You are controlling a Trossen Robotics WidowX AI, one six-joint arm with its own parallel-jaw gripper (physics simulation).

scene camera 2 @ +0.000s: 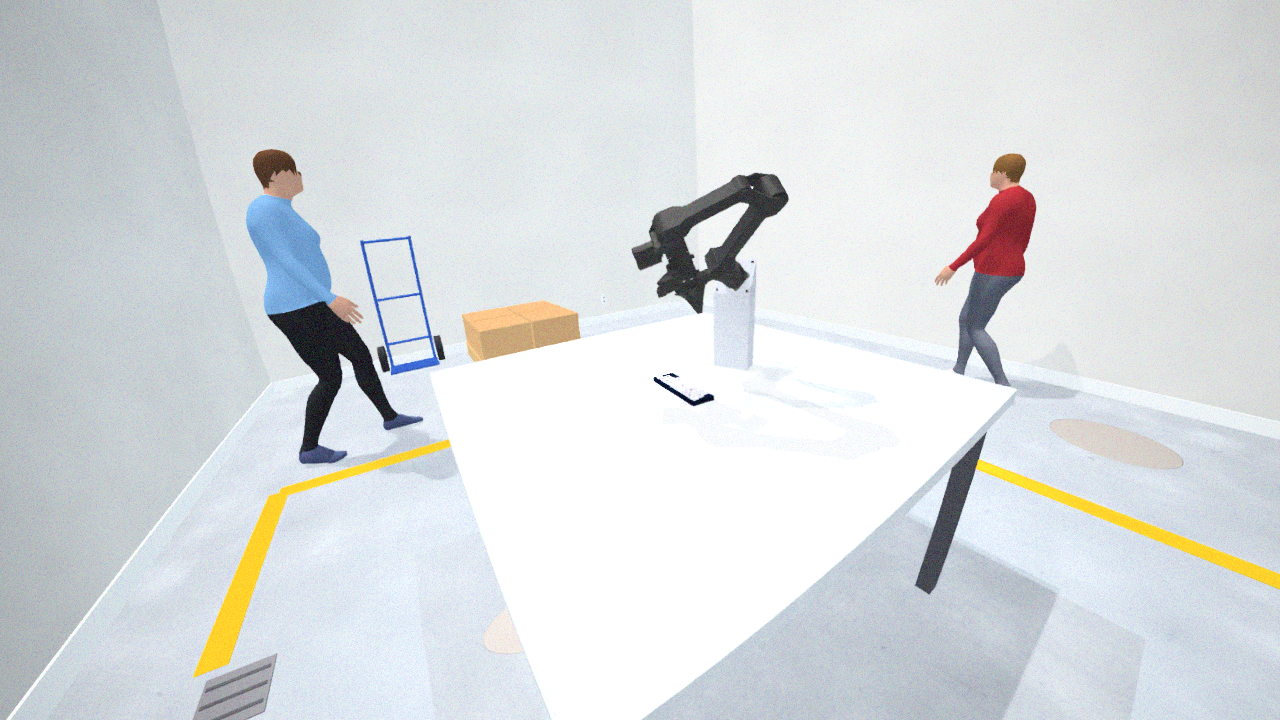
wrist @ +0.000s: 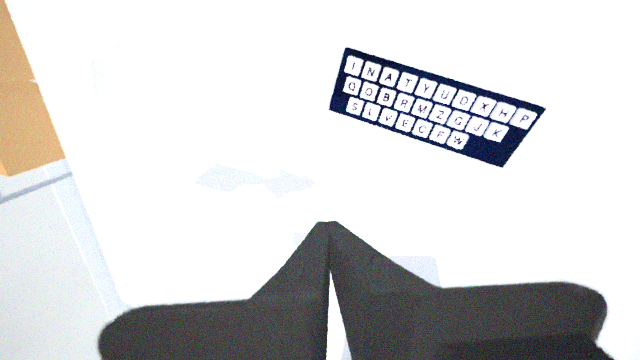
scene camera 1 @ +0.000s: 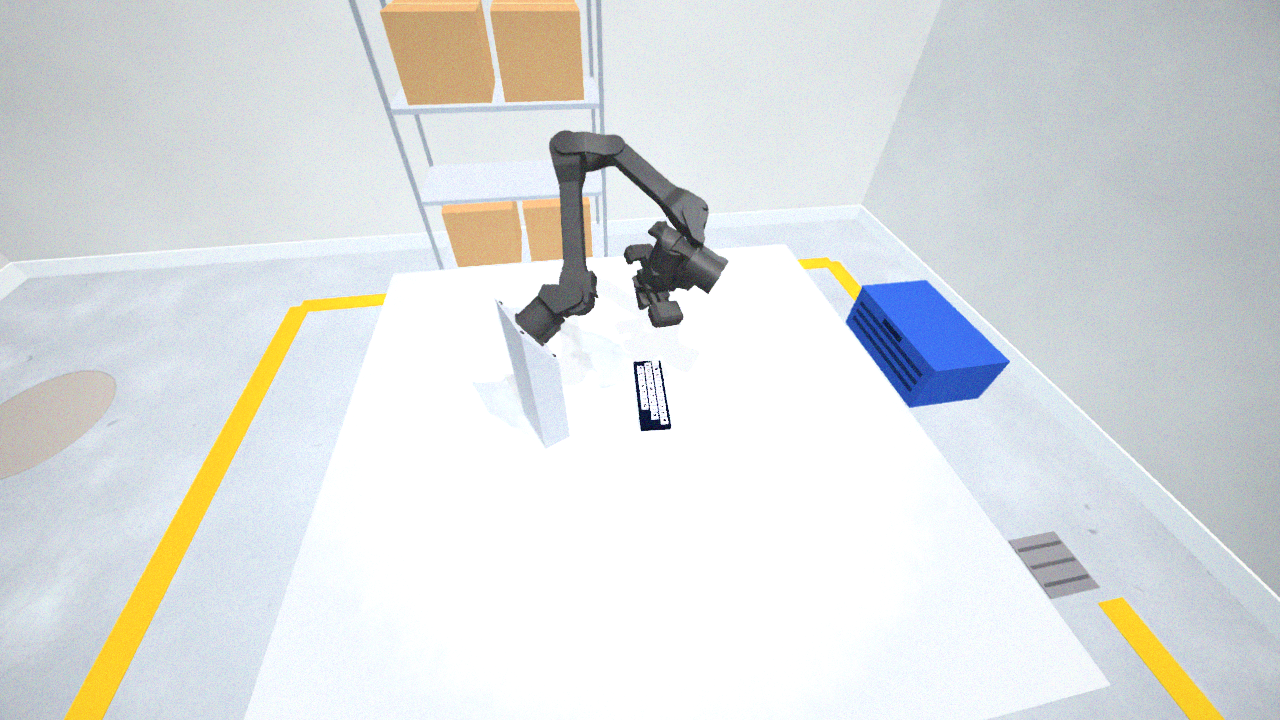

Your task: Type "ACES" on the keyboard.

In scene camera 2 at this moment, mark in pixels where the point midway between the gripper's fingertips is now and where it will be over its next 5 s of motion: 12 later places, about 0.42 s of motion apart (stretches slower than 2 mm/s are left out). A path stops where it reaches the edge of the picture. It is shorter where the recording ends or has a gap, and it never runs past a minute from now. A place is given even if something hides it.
My gripper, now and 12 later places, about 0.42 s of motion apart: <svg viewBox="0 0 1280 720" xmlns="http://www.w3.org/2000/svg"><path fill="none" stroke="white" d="M700 313L698 313L698 314L697 314L695 313L694 328L692 338L690 350L688 368L685 378L686 385L686 388L686 390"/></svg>
